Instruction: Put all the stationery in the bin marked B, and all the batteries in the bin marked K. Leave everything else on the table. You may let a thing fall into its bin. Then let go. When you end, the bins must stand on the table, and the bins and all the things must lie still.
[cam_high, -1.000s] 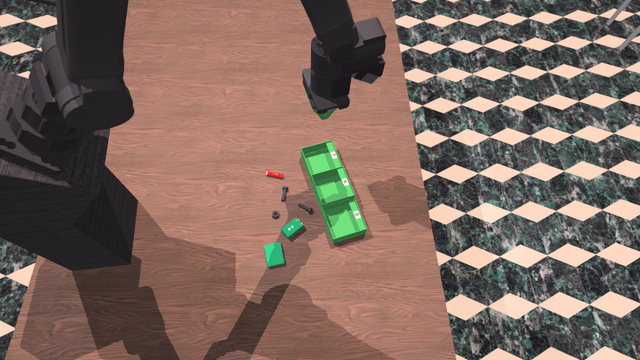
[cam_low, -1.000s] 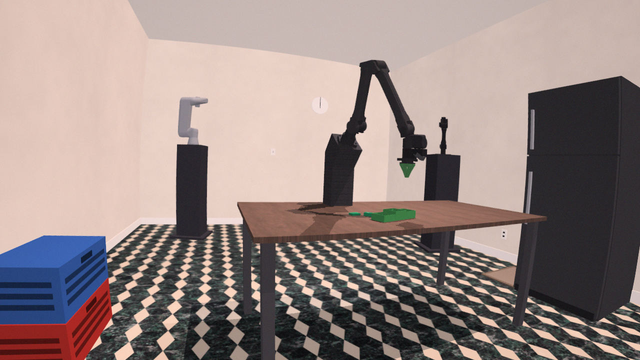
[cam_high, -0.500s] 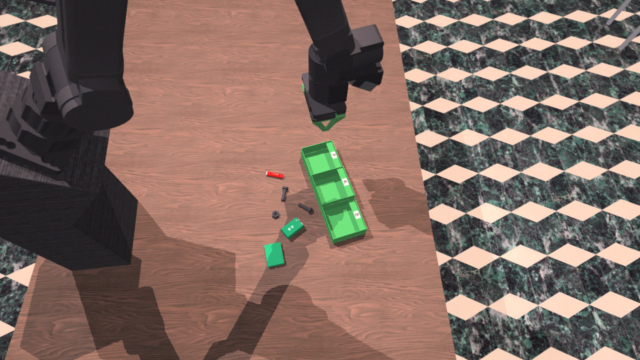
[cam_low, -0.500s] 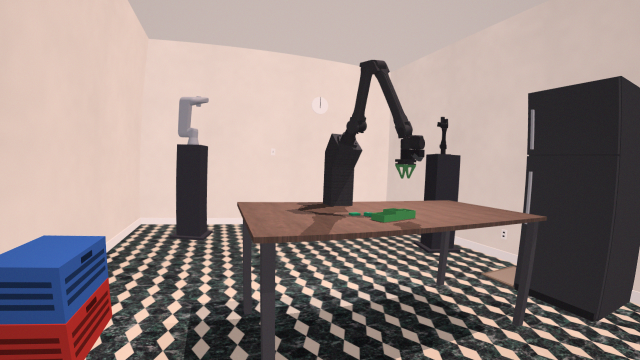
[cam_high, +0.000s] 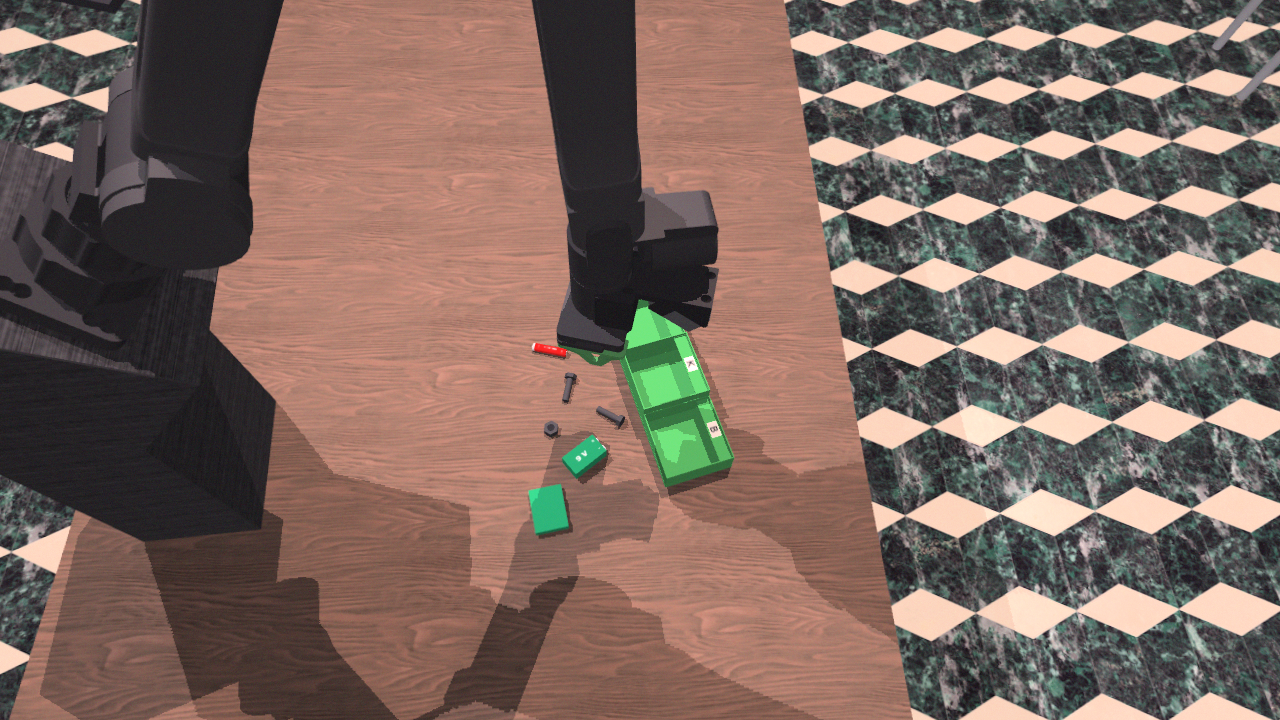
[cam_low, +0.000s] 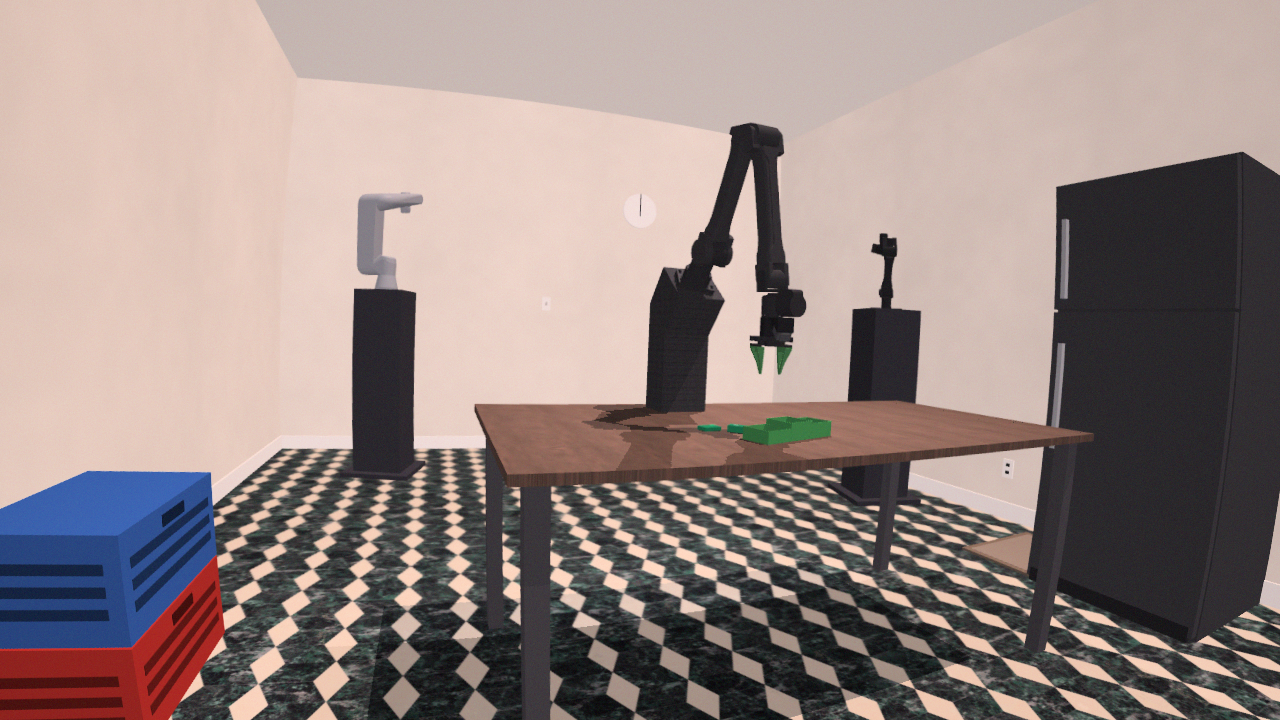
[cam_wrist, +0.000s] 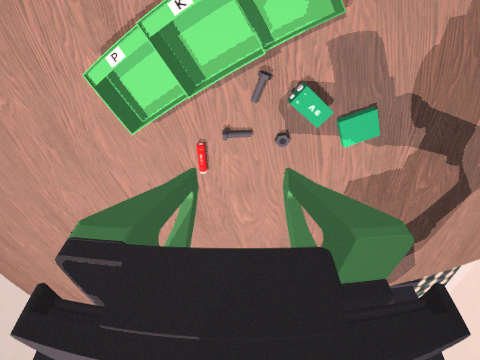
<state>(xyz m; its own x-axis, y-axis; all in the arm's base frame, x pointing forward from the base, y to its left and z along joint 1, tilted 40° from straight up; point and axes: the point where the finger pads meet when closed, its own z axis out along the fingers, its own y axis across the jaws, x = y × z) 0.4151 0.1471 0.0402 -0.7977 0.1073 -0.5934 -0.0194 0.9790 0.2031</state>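
Now: the flat green pad 160 mm below my hand, 150 mm to the right of it and 30 mm behind it. Round my hand: green 9V battery 160 mm below, 70 mm to the right; black nut 160 mm below, 50 mm to the right, 50 mm behind; joined green bins 140 mm below, 70 mm ahead, 40 mm to the left.
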